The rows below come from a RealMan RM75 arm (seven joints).
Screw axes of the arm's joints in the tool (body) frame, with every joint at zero. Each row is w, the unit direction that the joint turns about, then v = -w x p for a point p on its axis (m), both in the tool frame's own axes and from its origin. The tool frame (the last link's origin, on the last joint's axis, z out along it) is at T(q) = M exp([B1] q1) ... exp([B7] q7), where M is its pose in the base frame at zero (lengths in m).
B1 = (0, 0, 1, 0.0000, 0.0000, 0.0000)
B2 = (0, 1, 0, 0.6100, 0.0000, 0.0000)
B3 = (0, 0, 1, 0.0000, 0.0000, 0.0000)
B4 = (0, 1, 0, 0.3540, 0.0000, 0.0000)
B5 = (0, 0, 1, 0.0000, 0.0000, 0.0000)
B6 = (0, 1, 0, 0.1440, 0.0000, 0.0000)
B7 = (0, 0, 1, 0.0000, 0.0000, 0.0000)
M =
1 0 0 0.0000
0 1 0 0.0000
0 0 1 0.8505
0 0 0 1
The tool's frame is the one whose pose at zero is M.
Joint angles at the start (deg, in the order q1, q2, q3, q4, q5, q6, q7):
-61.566 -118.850 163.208 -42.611 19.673 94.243 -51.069
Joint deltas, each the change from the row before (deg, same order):
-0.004 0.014 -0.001 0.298 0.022 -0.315 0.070
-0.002 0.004 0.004 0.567 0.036 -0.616 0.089
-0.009 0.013 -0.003 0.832 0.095 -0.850 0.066
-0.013 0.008 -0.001 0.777 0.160 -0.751 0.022
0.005 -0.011 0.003 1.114 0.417 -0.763 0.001
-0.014 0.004 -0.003 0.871 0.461 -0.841 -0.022
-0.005 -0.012 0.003 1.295 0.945 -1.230 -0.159
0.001 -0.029 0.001 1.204 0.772 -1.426 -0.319
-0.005 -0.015 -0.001 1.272 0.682 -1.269 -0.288
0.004 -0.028 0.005 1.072 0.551 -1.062 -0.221
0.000 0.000 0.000 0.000 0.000 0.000 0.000
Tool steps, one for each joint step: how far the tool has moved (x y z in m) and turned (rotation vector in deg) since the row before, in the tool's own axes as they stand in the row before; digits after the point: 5 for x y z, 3 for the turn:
0.00011 -0.00038 0.00092 0.022 -0.050 0.170
0.00024 -0.00065 0.00192 0.036 -0.094 0.281
0.00041 -0.00081 0.00277 -0.003 -0.130 0.348
0.00038 -0.00055 0.00261 -0.082 -0.147 0.292
0.00065 0.00035 0.00391 -0.499 -0.149 0.374
-0.00002 -0.00012 0.00295 -0.266 -0.375 0.292
-0.00047 0.00043 0.00449 -0.585 -0.742 0.329
-0.00053 -0.00023 0.00429 -0.258 -0.772 0.164
0.00020 -0.00006 0.00439 -0.342 -0.564 0.251
0.00032 0.00003 0.00379 -0.284 -0.445 0.251
0.00000 0.00000 0.00000 0.000 0.000 0.000

